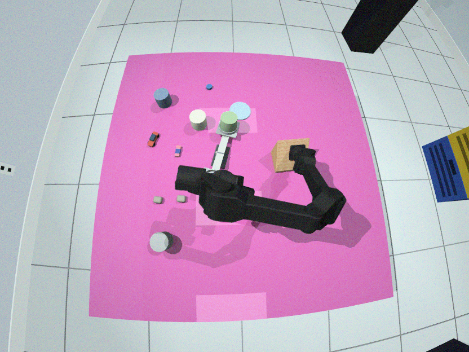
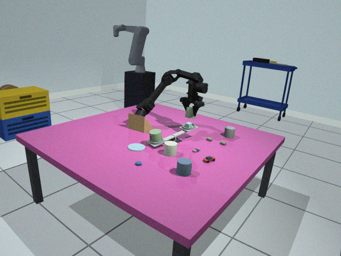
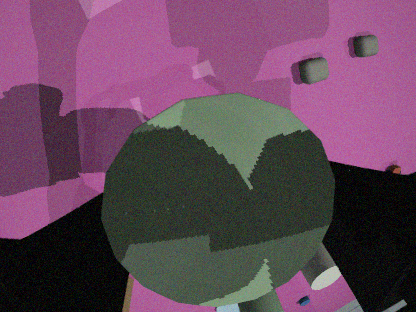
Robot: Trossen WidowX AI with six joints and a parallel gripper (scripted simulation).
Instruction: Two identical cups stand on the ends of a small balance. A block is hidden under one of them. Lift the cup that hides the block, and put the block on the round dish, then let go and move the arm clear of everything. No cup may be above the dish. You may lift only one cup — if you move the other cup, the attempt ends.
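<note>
My gripper tip is 7 cm to the left of the pale teal block, 5 cm above it and 2 cm short of it. Round my gripper tip: pink-blue piece: 23 cm to the right, 16 cm ahead, 13 cm below; balance: 19 cm to the right, 10 cm below, 2 cm behind; grey cylinder: 22 cm ahead, 15 cm to the left, 10 cm below.
</note>
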